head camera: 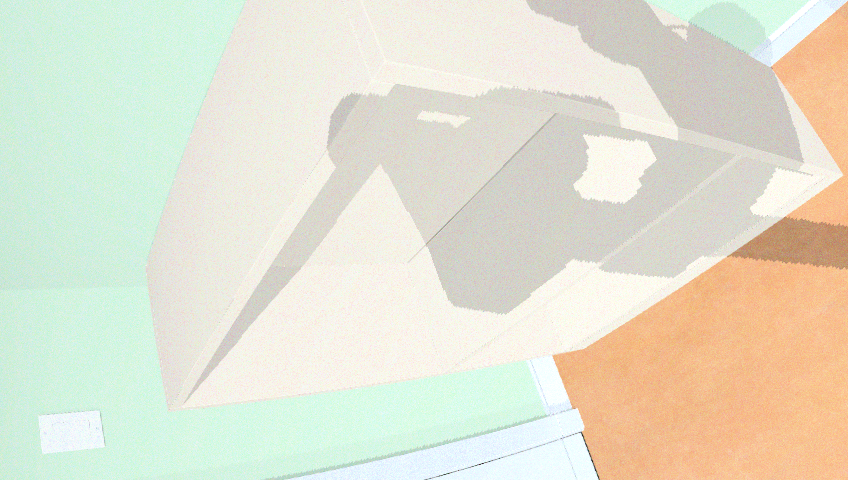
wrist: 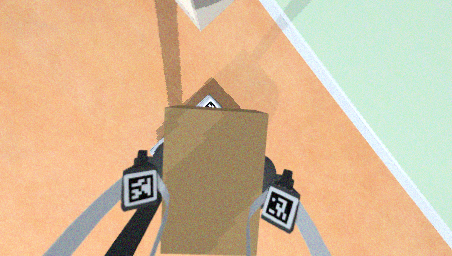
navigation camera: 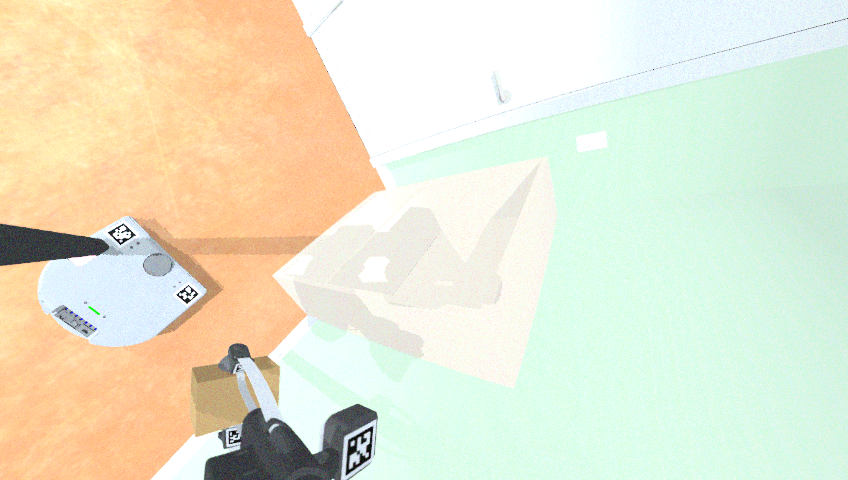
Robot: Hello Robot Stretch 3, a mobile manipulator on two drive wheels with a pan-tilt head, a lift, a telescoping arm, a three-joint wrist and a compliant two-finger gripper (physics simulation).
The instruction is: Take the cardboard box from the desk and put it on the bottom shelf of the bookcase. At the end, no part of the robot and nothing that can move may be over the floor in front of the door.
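Frame: origin at the robot's base, x up, y ahead, z left, level; metres.
Seen in the pictures: gripper, fingertip midpoint: (wrist: pixel 215 164) (navigation camera: pixel 229 384); robot's base at its link origin: (navigation camera: pixel 157 263).
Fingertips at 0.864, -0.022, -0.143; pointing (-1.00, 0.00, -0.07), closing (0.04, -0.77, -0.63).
Note:
Offsets run from my fingertips to a thing's top centre, as dx, dy, dz. Level surfaces: height alone.
The brown cardboard box {+0.050, +0.002, -0.001} (navigation camera: pixel 208 407) (wrist: pixel 215 215) is held in the air over the floor. My gripper (navigation camera: pixel 235 395) (wrist: pixel 215 164) is shut on it, with one fingertip on each side. The far fingertip is partly hidden in the navigation view. The pale bookcase (head camera: pixel 226 178) (navigation camera: pixel 476 350) stands against the green wall, beyond the box; a corner of the bookcase (wrist: pixel 204 15) shows at the top of the wrist view. Box and bookcase are apart. My arm's shadow lies across the bookcase front. The white door (navigation camera: pixel 428 77) (head camera: pixel 535 460) is beside the bookcase. The desk does not show.
My base (navigation camera: pixel 119 297) stands on the orange floor {dx -0.864} (navigation camera: pixel 238 148) (head camera: pixel 714 386) (wrist: pixel 75 75) in front of the bookcase, with the dark mast (navigation camera: pixel 47 243) above it. A white wall plate {+0.413, +1.219, -0.231} (head camera: pixel 71 431) (navigation camera: pixel 590 141) is on the wall between door and bookcase. A white skirting (wrist: pixel 350 120) edges the wall.

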